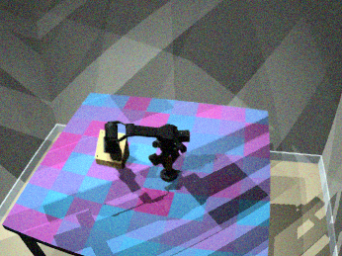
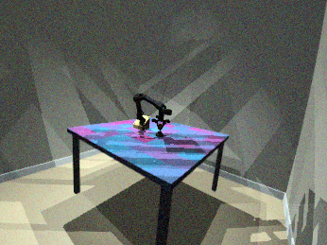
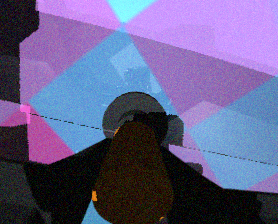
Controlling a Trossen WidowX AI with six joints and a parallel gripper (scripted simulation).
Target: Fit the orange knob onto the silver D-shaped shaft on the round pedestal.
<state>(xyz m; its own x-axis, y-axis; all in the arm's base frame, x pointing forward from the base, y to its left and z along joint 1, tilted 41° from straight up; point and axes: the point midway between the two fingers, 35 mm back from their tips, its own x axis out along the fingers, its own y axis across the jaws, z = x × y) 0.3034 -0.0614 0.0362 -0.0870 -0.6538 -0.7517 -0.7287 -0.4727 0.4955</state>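
The round pedestal lies 40 mm below my gripper tip. From my gripper tip the other things lie so: orange knob: 30 mm above.
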